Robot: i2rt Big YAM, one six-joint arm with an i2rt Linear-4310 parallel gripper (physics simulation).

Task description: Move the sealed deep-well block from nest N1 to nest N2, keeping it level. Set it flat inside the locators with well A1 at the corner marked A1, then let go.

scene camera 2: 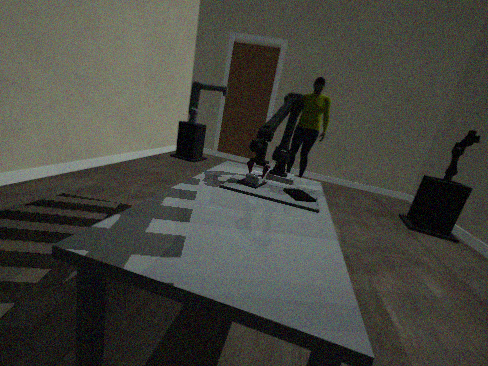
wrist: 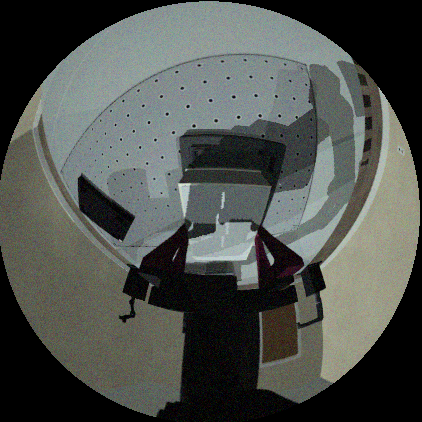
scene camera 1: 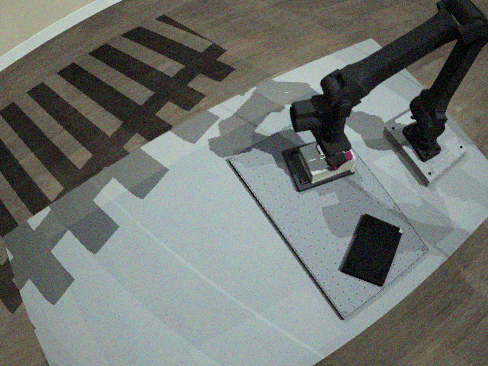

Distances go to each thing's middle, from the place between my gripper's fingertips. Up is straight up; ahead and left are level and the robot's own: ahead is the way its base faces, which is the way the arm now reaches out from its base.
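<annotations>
My gripper 10 mm above deep-well block [scene camera 1: 311,156]. Dark nest [scene camera 1: 291,156] 40 mm below my gripper, 10 mm ahead, 10 mm to the right. Perforated grey plate [scene camera 1: 321,223] 50 mm below my gripper, 40 mm ahead, 110 mm to the left. Of the things named here, going by their middles, perforated grey plate farthest from my gripper.
</annotations>
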